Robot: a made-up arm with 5 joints. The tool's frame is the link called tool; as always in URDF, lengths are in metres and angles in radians. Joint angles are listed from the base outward.
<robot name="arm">
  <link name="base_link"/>
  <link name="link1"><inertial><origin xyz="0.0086 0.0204 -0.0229"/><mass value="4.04"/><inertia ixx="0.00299" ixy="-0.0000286" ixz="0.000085" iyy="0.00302" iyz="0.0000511" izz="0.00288"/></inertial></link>
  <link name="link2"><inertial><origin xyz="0.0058 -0.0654 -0.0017"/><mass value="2.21"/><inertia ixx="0.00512" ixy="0.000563" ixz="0" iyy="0.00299" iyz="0" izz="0.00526"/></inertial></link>
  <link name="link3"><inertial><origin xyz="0.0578 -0.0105 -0.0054"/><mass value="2.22"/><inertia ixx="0.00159" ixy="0.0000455" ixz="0" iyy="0.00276" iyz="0" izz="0.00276"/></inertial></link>
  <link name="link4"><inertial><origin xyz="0.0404 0.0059 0.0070"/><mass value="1.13"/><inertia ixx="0.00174" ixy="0" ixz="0.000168" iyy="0.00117" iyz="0" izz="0.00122"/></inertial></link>
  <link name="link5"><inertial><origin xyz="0.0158 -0.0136 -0.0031"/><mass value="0.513"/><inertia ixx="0.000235" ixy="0" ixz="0" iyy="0.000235" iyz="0" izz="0.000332"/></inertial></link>
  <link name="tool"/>
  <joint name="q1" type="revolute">
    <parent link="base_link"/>
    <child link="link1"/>
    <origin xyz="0.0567 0 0.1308" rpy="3.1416 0 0"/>
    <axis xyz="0 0 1"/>
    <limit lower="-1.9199" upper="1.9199"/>
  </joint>
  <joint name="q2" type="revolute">
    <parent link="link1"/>
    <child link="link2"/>
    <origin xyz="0.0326 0.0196 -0.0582" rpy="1.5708 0 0"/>
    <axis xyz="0 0 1"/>
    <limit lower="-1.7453" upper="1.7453"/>
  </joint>
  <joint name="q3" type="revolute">
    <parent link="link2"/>
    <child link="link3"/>
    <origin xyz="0.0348 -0.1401 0"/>
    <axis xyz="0 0 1"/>
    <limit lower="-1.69" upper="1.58"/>
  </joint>
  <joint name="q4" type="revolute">
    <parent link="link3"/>
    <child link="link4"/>
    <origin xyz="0.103 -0.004 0"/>
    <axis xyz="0 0 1"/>
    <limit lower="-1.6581" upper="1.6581"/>
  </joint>
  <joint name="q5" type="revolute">
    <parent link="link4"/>
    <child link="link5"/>
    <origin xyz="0.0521 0 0.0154" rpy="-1.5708 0 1.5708"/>
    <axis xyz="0 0 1"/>
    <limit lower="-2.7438" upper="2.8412"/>
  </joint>
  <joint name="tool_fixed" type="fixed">
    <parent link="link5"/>
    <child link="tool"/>
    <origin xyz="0 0 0" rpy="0 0 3.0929"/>
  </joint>
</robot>
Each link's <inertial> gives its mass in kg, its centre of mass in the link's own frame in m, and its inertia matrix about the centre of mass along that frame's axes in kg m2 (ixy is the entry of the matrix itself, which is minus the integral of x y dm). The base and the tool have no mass. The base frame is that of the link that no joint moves.
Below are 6 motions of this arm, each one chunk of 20 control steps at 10 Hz.
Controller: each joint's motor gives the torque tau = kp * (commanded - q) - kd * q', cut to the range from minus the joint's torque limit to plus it. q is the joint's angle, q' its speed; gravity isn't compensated. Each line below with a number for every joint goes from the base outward.
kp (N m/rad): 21 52 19 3.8 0.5
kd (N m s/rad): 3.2 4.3 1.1 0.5 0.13
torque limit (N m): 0.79 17 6.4 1.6 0.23
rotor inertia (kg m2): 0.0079 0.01 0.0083 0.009 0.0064
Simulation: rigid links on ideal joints. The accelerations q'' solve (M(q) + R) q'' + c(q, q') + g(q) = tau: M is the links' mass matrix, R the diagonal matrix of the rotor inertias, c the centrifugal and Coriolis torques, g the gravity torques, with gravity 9.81 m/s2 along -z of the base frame. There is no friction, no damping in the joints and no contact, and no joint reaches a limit. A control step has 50 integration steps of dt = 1/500 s. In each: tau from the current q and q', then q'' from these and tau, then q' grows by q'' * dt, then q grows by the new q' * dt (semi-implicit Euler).
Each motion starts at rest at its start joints. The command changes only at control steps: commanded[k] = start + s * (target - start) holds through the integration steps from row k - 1 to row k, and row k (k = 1, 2, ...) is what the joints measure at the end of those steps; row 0 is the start. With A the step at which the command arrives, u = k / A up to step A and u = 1 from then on. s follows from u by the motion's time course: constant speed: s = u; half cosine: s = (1 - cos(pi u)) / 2; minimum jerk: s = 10 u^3 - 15 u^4 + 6 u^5; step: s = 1 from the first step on.
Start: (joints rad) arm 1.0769 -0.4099 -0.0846 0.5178 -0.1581
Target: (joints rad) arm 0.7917 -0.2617 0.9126 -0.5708 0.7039
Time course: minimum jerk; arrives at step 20
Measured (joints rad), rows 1 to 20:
1: 1.0784 -0.3975 0.0350 0.5821 -0.1379
2: 1.0758 -0.3634 0.1171 0.6553 -0.0892
3: 1.0719 -0.3550 0.1324 0.6646 -0.0493
4: 1.0666 -0.3561 0.1471 0.6364 -0.0234
5: 1.0578 -0.3518 0.1886 0.5943 0.0004
6: 1.0449 -0.3414 0.2507 0.5407 0.0305
7: 1.0281 -0.3282 0.3248 0.4732 0.0690
8: 1.0079 -0.3138 0.4073 0.3924 0.1159
9: 0.9850 -0.2987 0.4958 0.3013 0.1701
10: 0.9601 -0.2834 0.5870 0.2039 0.2304
11: 0.9343 -0.2687 0.6769 0.1039 0.2947
12: 0.9084 -0.2551 0.7621 0.0052 0.3605
13: 0.8837 -0.2430 0.8394 -0.0885 0.4252
14: 0.8609 -0.2327 0.9065 -0.1736 0.4864
15: 0.8410 -0.2243 0.9614 -0.2474 0.5419
16: 0.8245 -0.2178 1.0033 -0.3076 0.5897
17: 0.8117 -0.2133 1.0321 -0.3531 0.6285
18: 0.8027 -0.2106 1.0487 -0.3840 0.6579
19: 0.7972 -0.2092 1.0556 -0.4021 0.6782
20: 0.7943 -0.2088 1.0567 -0.4108 0.6906

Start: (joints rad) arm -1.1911 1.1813 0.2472 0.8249 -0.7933
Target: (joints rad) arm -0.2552 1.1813 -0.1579 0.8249 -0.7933
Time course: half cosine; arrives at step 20
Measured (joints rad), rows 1 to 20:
1: -1.1897 1.2687 0.2375 0.7563 -0.8192
2: -1.1811 1.3102 0.2438 0.7158 -0.8575
3: -1.1632 1.3132 0.2238 0.7025 -0.8828
4: -1.1360 1.3115 0.2045 0.6961 -0.8992
5: -1.0987 1.3124 0.1882 0.6963 -0.9079
6: -1.0521 1.3138 0.1685 0.6988 -0.9113
7: -0.9974 1.3150 0.1450 0.7011 -0.9120
8: -0.9360 1.3162 0.1195 0.7034 -0.9113
9: -0.8693 1.3177 0.0928 0.7061 -0.9096
10: -0.7989 1.3192 0.0656 0.7091 -0.9072
11: -0.7264 1.3208 0.0383 0.7122 -0.9044
12: -0.6537 1.3223 0.0116 0.7154 -0.9012
13: -0.5826 1.3239 -0.0136 0.7187 -0.8978
14: -0.5149 1.3254 -0.0369 0.7220 -0.8944
15: -0.4524 1.3268 -0.0576 0.7251 -0.8910
16: -0.3965 1.3281 -0.0753 0.7280 -0.8877
17: -0.3487 1.3291 -0.0896 0.7306 -0.8846
18: -0.3102 1.3300 -0.1001 0.7328 -0.8819
19: -0.2818 1.3307 -0.1065 0.7345 -0.8796
20: -0.2643 1.3311 -0.1087 0.7356 -0.8778

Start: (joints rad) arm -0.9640 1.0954 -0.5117 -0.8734 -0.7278
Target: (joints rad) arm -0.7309 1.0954 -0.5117 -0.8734 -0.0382
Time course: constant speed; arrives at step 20
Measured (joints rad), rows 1 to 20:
1: -0.9614 1.1873 -0.4324 -0.8373 -0.7073
2: -0.9543 1.2845 -0.3329 -0.7204 -0.6245
3: -0.9425 1.3078 -0.3287 -0.6611 -0.5311
4: -0.9299 1.2902 -0.3632 -0.6705 -0.4705
5: -0.9179 1.2752 -0.3794 -0.6929 -0.4360
6: -0.9061 1.2741 -0.3757 -0.7001 -0.4071
7: -0.8944 1.2783 -0.3689 -0.6963 -0.3749
8: -0.8826 1.2806 -0.3671 -0.6925 -0.3408
9: -0.8709 1.2802 -0.3685 -0.6922 -0.3076
10: -0.8592 1.2793 -0.3697 -0.6934 -0.2758
11: -0.8476 1.2790 -0.3698 -0.6941 -0.2447
12: -0.8360 1.2792 -0.3695 -0.6942 -0.2136
13: -0.8243 1.2793 -0.3693 -0.6941 -0.1826
14: -0.8127 1.2793 -0.3694 -0.6942 -0.1517
15: -0.8010 1.2793 -0.3695 -0.6943 -0.1210
16: -0.7894 1.2792 -0.3695 -0.6945 -0.0905
17: -0.7777 1.2792 -0.3695 -0.6946 -0.0601
18: -0.7660 1.2792 -0.3695 -0.6947 -0.0298
19: -0.7544 1.2792 -0.3695 -0.6948 0.0004
20: -0.7427 1.2792 -0.3696 -0.6950 0.0304

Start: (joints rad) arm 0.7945 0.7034 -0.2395 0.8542 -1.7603
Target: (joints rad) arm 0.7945 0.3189 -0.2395 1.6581 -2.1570
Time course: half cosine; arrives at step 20
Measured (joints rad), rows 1 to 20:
1: 0.7950 0.7920 -0.1561 0.8464 -1.7637
2: 0.7944 0.8633 -0.0806 0.8782 -1.7632
3: 0.7943 0.8605 -0.0968 0.8951 -1.7657
4: 0.7942 0.8339 -0.1196 0.9058 -1.7776
5: 0.7941 0.8112 -0.1193 0.9345 -1.7934
6: 0.7943 0.7904 -0.1132 0.9764 -1.8110
7: 0.7944 0.7655 -0.1111 1.0232 -1.8318
8: 0.7944 0.7367 -0.1109 1.0734 -1.8562
9: 0.7944 0.7058 -0.1101 1.1274 -1.8835
10: 0.7944 0.6740 -0.1088 1.1842 -1.9129
11: 0.7944 0.6417 -0.1076 1.2420 -1.9436
12: 0.7945 0.6098 -0.1066 1.2993 -1.9749
13: 0.7945 0.5789 -0.1057 1.3549 -2.0059
14: 0.7945 0.5499 -0.1049 1.4073 -2.0360
15: 0.7946 0.5235 -0.1043 1.4553 -2.0643
16: 0.7946 0.5004 -0.1038 1.4976 -2.0901
17: 0.7947 0.4812 -0.1034 1.5332 -2.1130
18: 0.7947 0.4664 -0.1031 1.5612 -2.1324
19: 0.7947 0.4564 -0.1029 1.5809 -2.1478
20: 0.7948 0.4516 -0.1027 1.5918 -2.1589

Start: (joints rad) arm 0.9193 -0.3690 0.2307 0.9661 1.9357
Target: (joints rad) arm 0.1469 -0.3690 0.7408 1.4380 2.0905
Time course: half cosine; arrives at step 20
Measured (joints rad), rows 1 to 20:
1: 0.9182 -0.3450 0.3631 0.9970 1.9216
2: 0.9093 -0.3208 0.4294 1.0379 1.8889
3: 0.8939 -0.3210 0.4277 1.0451 1.8720
4: 0.8708 -0.3237 0.4391 1.0515 1.8702
5: 0.8397 -0.3241 0.4651 1.0664 1.8744
6: 0.8011 -0.3244 0.4945 1.0849 1.8824
7: 0.7561 -0.3250 0.5260 1.1054 1.8943
8: 0.7056 -0.3259 0.5602 1.1279 1.9093
9: 0.6508 -0.3269 0.5962 1.1520 1.9270
10: 0.5932 -0.3281 0.6330 1.1771 1.9467
11: 0.5341 -0.3294 0.6696 1.2026 1.9680
12: 0.4750 -0.3308 0.7052 1.2280 1.9902
13: 0.4173 -0.3323 0.7389 1.2526 2.0129
14: 0.3624 -0.3338 0.7700 1.2758 2.0354
15: 0.3118 -0.3353 0.7976 1.2970 2.0572
16: 0.2667 -0.3366 0.8212 1.3158 2.0775
17: 0.2282 -0.3378 0.8402 1.3316 2.0960
18: 0.1971 -0.3387 0.8542 1.3439 2.1121
19: 0.1744 -0.3395 0.8628 1.3525 2.1254
20: 0.1604 -0.3399 0.8659 1.3570 2.1356

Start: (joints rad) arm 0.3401 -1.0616 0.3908 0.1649 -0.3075
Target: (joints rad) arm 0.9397 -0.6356 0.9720 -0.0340 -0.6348
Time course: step
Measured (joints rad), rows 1 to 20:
1: 0.5535 -0.7986 0.8687 -0.0031 -0.4196
2: 0.7419 -0.6374 1.2298 0.1384 -0.4287
3: 0.8430 -0.6307 1.1876 0.1693 -0.4083
4: 0.8919 -0.6297 1.1286 0.1155 -0.4310
5: 0.9163 -0.6283 1.1331 0.0993 -0.4555
6: 0.9283 -0.6274 1.1426 0.1043 -0.4659
7: 0.9342 -0.6273 1.1426 0.1064 -0.4698
8: 0.9370 -0.6273 1.1411 0.1057 -0.4725
9: 0.9384 -0.6272 1.1410 0.1053 -0.4743
10: 0.9391 -0.6272 1.1413 0.1054 -0.4753
11: 0.9394 -0.6272 1.1413 0.1055 -0.4757
12: 0.9395 -0.6272 1.1413 0.1055 -0.4760
13: 0.9396 -0.6272 1.1412 0.1055 -0.4762
14: 0.9397 -0.6272 1.1413 0.1055 -0.4763
15: 0.9397 -0.6272 1.1413 0.1055 -0.4763
16: 0.9397 -0.6272 1.1413 0.1055 -0.4764
17: 0.9397 -0.6272 1.1413 0.1055 -0.4764
18: 0.9397 -0.6272 1.1413 0.1055 -0.4764
19: 0.9397 -0.6272 1.1413 0.1055 -0.4764
20: 0.9397 -0.6272 1.1413 0.1055 -0.4764

